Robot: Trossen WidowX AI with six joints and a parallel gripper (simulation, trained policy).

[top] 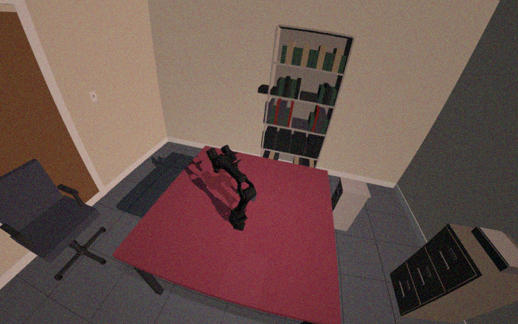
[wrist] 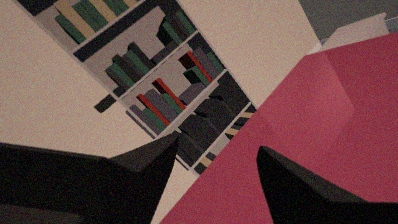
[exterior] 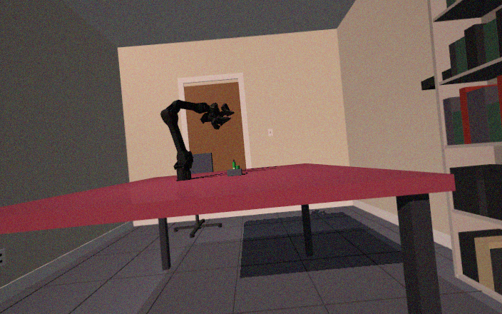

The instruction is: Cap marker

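My gripper tip is 330 mm above the green cap. The rest, counted from my gripper tip: grey holder block 10 mm behind, 110 mm to the right, 340 mm below.
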